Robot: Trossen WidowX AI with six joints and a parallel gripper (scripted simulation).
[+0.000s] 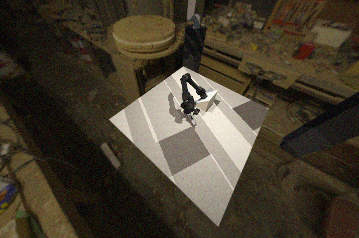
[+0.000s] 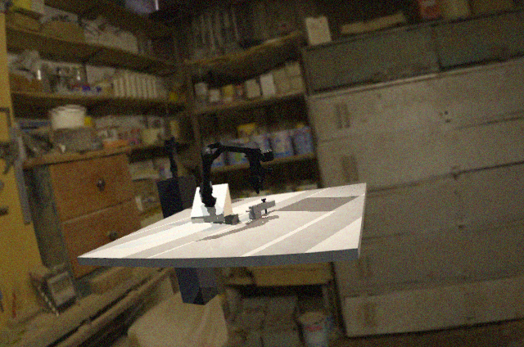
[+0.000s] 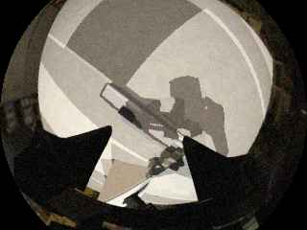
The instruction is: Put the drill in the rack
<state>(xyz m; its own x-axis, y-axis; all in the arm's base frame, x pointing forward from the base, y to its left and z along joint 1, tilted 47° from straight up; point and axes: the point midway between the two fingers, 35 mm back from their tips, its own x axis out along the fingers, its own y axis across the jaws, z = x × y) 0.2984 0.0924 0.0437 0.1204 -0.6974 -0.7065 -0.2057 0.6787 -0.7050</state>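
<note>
The tan drill is 8 cm below my gripper tip, 4 cm to the right of it and 3 cm behind it. Also, from my gripper tip: small dark key (8 cm below, 4 cm to the left, 1 cm behind).
</note>
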